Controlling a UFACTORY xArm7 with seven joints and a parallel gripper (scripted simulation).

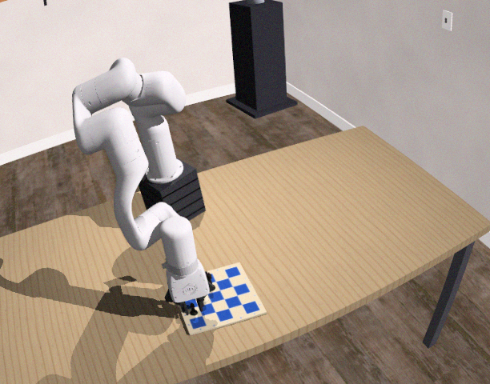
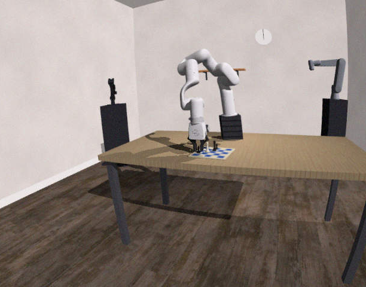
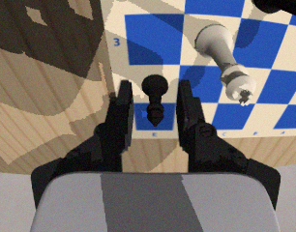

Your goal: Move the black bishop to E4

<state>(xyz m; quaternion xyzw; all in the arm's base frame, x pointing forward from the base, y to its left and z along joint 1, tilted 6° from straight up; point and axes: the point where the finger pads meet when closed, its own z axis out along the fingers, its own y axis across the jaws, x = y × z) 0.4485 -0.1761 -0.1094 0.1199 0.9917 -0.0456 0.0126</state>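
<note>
Now: hand 50 mm to the right of the white piece and 30 mm past it. Also, from my hand: blue-and-cream chessboard 80 mm to the left, 40 mm below, 20 mm behind; tall black piece 90 mm to the left, 60 mm behind.
</note>
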